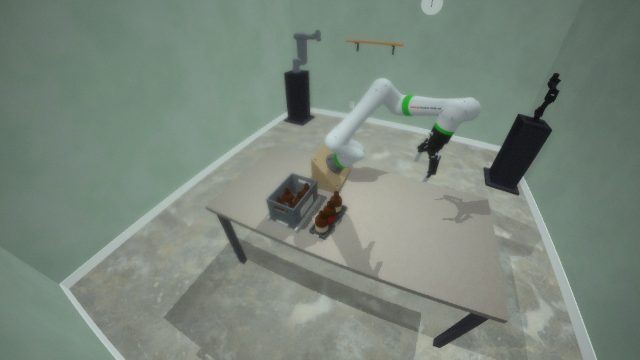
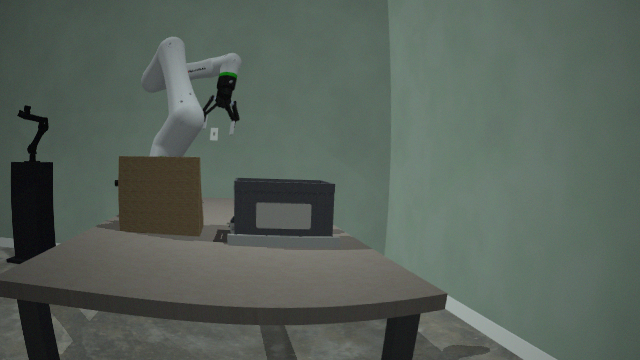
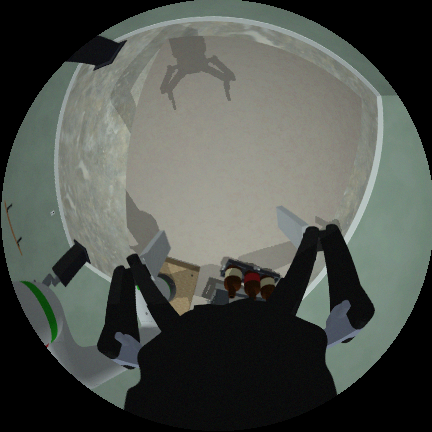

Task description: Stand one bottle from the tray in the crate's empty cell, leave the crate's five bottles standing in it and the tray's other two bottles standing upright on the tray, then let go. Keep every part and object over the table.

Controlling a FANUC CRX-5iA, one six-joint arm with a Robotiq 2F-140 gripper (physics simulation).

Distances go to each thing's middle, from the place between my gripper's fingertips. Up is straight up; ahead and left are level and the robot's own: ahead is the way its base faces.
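My gripper 34 cm above the crate rail (image 2: 242,240), 28 cm short of it, 73 cm to the left of it.
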